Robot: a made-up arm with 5 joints. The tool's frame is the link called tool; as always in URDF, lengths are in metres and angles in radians. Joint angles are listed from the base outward. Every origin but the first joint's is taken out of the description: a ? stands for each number. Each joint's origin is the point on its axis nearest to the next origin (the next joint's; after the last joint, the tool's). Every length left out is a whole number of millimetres.
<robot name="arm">
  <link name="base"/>
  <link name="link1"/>
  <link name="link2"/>
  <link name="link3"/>
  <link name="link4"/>
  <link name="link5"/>
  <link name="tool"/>
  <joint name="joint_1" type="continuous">
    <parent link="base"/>
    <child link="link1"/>
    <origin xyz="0.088 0 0.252" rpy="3.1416 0 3.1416"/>
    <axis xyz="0 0 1"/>
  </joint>
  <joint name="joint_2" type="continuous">
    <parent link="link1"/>
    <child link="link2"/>
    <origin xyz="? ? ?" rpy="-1.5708 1.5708 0"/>
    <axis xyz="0 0 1"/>
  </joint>
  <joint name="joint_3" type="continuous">
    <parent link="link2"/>
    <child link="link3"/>
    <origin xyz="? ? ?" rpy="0 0 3.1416"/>
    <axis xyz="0 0 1"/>
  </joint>
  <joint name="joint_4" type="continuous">
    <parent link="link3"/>
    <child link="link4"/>
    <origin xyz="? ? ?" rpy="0 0 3.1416"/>
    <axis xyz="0 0 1"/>
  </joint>
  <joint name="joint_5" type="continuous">
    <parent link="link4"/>
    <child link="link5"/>
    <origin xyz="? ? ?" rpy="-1.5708 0 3.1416"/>
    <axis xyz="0 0 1"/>
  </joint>
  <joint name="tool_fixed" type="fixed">
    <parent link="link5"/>
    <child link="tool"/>
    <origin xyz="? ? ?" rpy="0 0 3.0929"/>
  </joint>
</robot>
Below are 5 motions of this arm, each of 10 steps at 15 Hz.
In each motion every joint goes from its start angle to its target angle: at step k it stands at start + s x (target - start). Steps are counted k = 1, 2, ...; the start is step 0. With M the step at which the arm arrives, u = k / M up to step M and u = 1 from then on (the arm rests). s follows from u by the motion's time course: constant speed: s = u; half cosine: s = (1 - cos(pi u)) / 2; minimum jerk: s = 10 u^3 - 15 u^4 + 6 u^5.
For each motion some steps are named. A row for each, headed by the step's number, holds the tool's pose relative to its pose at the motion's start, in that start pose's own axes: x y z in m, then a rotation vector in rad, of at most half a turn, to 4 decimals.
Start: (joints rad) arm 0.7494 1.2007 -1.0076 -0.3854 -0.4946
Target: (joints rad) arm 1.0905 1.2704 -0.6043 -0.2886 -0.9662
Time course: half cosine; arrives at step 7
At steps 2, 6, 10:
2: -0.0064 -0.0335 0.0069 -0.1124 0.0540 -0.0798
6: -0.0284 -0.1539 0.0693 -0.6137 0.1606 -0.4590
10: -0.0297 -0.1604 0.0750 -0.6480 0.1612 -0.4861

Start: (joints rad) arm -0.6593 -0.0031 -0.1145 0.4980 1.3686
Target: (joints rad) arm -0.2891 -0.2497 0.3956 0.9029 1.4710
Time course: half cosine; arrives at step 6
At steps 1, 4, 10:
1: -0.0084 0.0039 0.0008 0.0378 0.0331 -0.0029
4: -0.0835 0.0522 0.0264 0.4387 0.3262 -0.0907
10: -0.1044 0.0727 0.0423 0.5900 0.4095 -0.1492

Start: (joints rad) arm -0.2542 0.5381 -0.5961 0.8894 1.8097
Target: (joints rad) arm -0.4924 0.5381 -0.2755 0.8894 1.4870
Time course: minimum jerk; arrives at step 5
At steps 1, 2, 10:
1: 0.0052 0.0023 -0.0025 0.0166 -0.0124 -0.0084
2: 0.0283 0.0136 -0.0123 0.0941 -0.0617 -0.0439
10: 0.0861 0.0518 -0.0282 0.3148 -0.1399 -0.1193

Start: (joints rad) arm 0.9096 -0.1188 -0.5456 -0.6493 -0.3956
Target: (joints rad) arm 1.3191 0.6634 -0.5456 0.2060 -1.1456
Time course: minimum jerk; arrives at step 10
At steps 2, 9, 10:
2: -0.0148 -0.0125 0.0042 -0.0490 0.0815 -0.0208
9: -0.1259 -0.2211 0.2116 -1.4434 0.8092 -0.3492
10: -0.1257 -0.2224 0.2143 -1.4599 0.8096 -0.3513

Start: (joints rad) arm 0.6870 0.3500 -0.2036 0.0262 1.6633
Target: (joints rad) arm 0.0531 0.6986 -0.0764 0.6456 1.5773
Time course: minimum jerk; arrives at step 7
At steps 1, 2, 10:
1: 0.0052 0.0038 -0.0010 0.0248 -0.0156 0.0007
2: 0.0322 0.0241 -0.0041 0.1549 -0.0948 0.0105
10: 0.1849 0.1672 0.0694 1.0533 -0.4998 0.3631

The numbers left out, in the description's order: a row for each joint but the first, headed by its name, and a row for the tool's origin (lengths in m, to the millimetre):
joint_2: -0.027 0.003 0
joint_3: 0.133 0.033 0
joint_4: -0.007 -0.171 0
joint_5: 0 0.066 0
tool: 0 0 0

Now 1 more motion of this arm.
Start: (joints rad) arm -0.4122 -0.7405 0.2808 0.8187 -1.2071
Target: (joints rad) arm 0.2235 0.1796 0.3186 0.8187 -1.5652
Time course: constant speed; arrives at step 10
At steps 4, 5, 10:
4: 0.0401 -0.0624 -0.0687 -0.4234 -0.1201 -0.2748
5: 0.0509 -0.0836 -0.0801 -0.5242 -0.1528 -0.3554
10: 0.0908 -0.2086 -0.0982 -0.9955 -0.3184 -0.8159

